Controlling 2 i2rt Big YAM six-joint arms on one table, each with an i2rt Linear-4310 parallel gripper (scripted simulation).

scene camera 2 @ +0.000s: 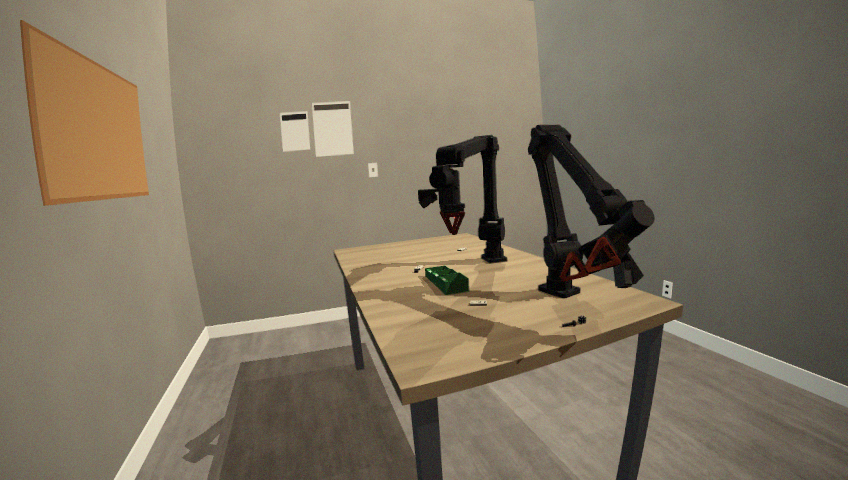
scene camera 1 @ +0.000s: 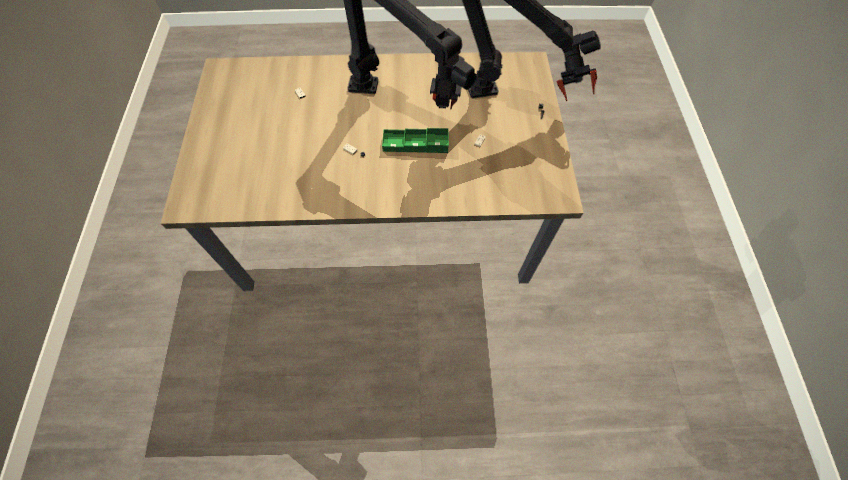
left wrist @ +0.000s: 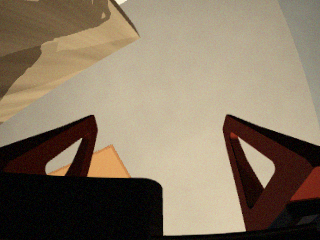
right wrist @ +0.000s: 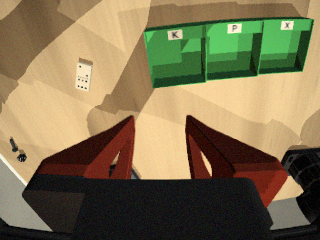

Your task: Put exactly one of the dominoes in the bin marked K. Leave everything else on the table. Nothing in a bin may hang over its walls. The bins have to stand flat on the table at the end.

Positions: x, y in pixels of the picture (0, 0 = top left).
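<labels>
Scene camera 2 and scene camera 1 show a green bin tray, and so does the right wrist view (195, 59). The tray is out of frame in the left wrist view. On the green bin tray, (scene camera 2: 449, 281) and (scene camera 1: 448, 142) are the same spot.
</labels>
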